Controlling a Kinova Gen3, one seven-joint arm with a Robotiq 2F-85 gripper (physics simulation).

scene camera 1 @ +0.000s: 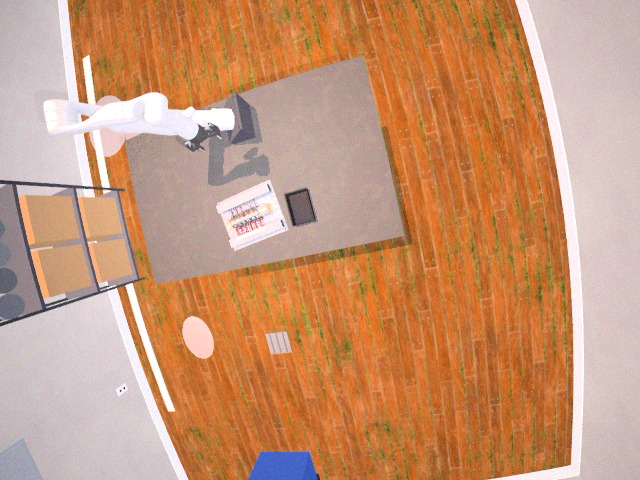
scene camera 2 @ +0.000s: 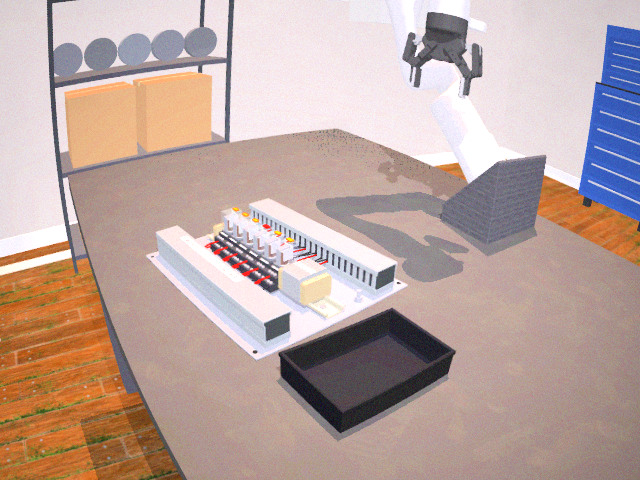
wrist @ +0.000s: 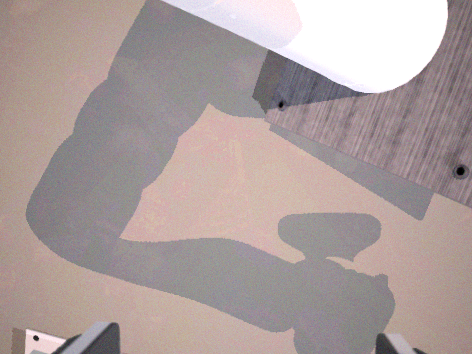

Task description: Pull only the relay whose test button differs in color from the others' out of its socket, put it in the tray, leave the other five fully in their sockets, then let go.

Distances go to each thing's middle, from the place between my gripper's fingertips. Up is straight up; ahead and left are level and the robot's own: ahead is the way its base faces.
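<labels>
Terminal block [scene camera 2: 311, 290]: a good way below my hand, far ahead of it and a good way to the left of it. White panel [scene camera 2: 304, 322]: 26 cm below my hand, 32 cm ahead of it, 1 cm to the left of it.
</labels>
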